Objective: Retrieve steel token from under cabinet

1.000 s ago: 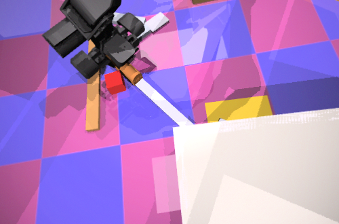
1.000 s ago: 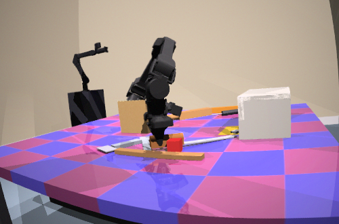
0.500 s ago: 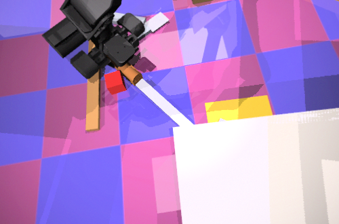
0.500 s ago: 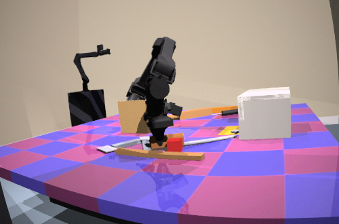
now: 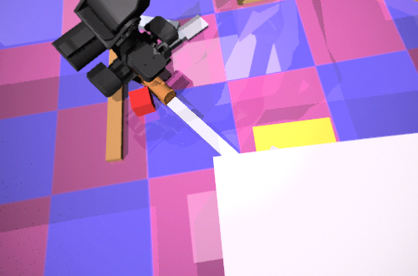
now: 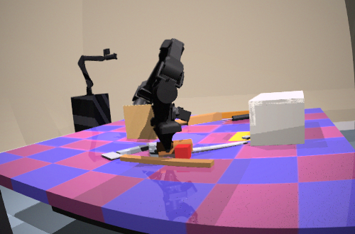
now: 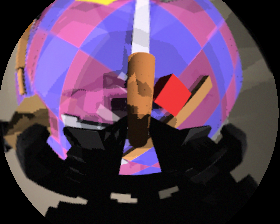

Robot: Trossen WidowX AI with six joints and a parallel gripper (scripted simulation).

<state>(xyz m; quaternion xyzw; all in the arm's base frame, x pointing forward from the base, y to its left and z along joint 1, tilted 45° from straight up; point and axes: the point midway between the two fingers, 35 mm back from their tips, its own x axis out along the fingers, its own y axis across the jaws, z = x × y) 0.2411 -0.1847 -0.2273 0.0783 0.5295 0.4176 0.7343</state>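
The red cube is 60 mm ahead of my gripper tip and 20 mm to the right of it. The rest, counted from my gripper tip: grey t-shaped tool 170 mm behind, 10 mm below; long wooden slat 70 mm to the right, 10 mm below, 10 mm ahead; grey paddle-ended bar 90 mm behind, 80 mm to the left, 10 mm below.
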